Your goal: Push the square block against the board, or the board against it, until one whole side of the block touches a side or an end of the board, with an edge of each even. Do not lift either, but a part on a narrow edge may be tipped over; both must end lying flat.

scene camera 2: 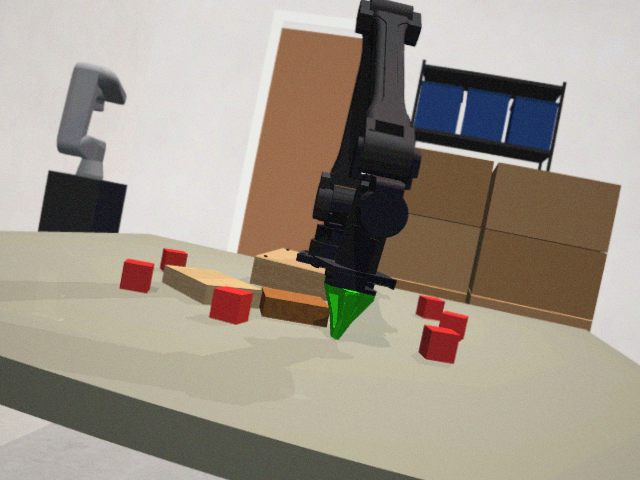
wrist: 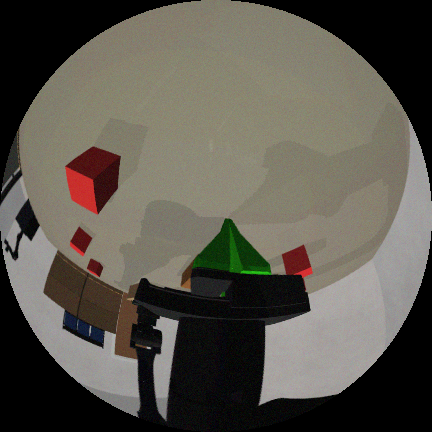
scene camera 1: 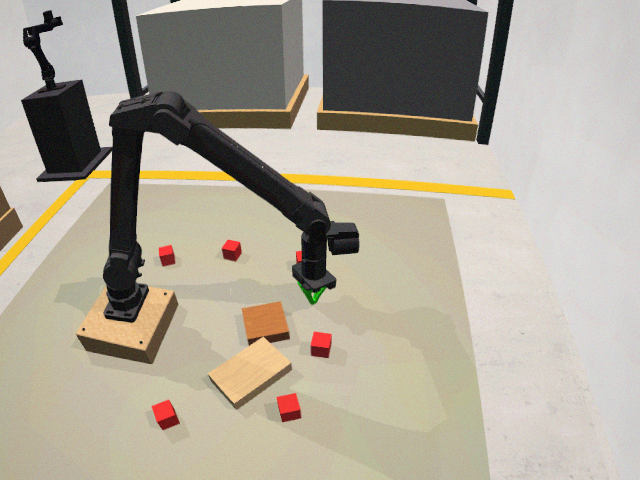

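Pixels of known places: gripper, fingertip midpoint: (scene camera 2: 334, 338) (wrist: 226, 222) (scene camera 1: 313, 303); arm's base, origin of the base link: (scene camera 1: 127, 303).
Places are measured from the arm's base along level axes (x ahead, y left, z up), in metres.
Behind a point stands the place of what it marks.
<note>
The square block (scene camera 1: 265, 320) @[x 0.354, y 0.001, z -0.030 m] (scene camera 2: 294, 307) @[x 0.399, y 0.013, z -0.039 m], orange-brown, lies flat; a sliver of the block (wrist: 186, 278) @[x 0.335, y 0.049, z -0.034 m] shows behind the fingers in the wrist view. The board (scene camera 1: 250, 370) @[x 0.339, y -0.143, z -0.030 m] (scene camera 2: 209, 276) @[x 0.336, y -0.142, z -0.030 m], pale wood, lies flat and turned at an angle to the block. One board corner is at the block's near side in scene camera 1; whether they touch is unclear. No whole side is against the other. My gripper (scene camera 1: 313, 302) @[x 0.461, y 0.085, z -0.058 m] (scene camera 2: 336, 337) @[x 0.461, y 0.085, z -0.058 m] (wrist: 226, 222) @[x 0.461, y 0.085, z -0.058 m] is shut and empty, its green fingertips low over the mat, beyond and to the right of the block in scene camera 1, apart from it.
Red cubes stand around: one (scene camera 1: 321, 344) @[x 0.488, y -0.071, z -0.020 m] (scene camera 2: 231, 304) @[x 0.508, y -0.052, z -0.035 m] (wrist: 297, 261) @[x 0.492, y -0.038, z -0.036 m] right of the block, two (scene camera 1: 288, 407) @[x 0.429, y -0.234, z -0.020 m] (scene camera 1: 165, 414) @[x 0.181, y -0.277, z -0.020 m] near the board, and others (scene camera 1: 231, 250) @[x 0.225, y 0.241, z -0.022 m] (scene camera 1: 166, 255) @[x 0.035, y 0.212, z -0.023 m] farther back. Another cube (scene camera 1: 299, 257) @[x 0.418, y 0.217, z -0.020 m] (scene camera 2: 438, 344) @[x 0.451, y 0.224, z -0.037 m] (wrist: 93, 180) @[x 0.453, y 0.211, z -0.021 m] stands behind the gripper. The arm's wooden base (scene camera 1: 155, 315) @[x 0.088, y -0.027, z -0.005 m] is left.
</note>
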